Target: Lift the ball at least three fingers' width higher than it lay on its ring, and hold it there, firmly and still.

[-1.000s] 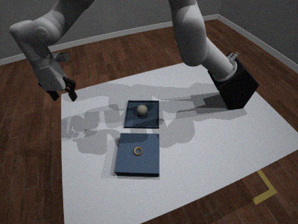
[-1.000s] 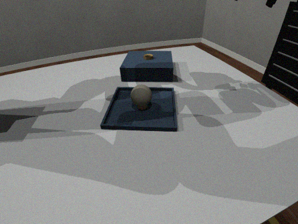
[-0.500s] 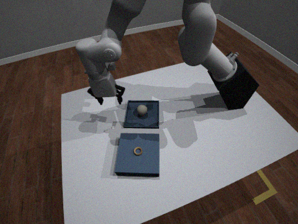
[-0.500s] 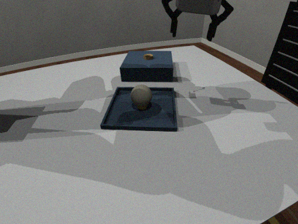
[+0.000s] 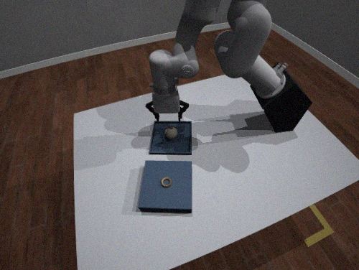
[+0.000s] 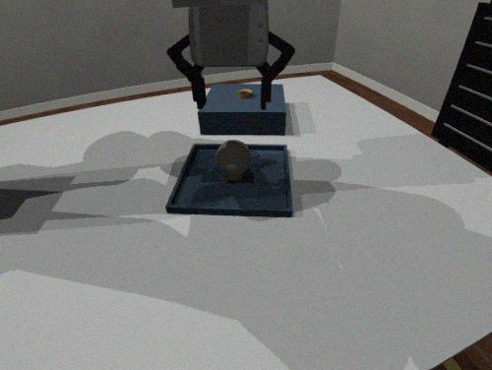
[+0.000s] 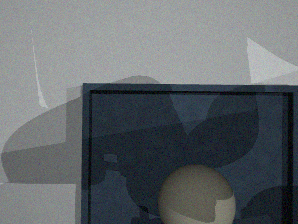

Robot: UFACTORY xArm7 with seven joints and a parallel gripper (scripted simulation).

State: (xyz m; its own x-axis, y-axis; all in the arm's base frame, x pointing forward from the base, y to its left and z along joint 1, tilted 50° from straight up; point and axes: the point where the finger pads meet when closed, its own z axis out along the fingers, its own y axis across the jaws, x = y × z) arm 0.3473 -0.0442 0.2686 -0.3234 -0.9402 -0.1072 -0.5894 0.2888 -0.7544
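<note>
Now: the beige ball 100 mm below my hand. The rest, counted from my hand: tray 140 mm below.
</note>
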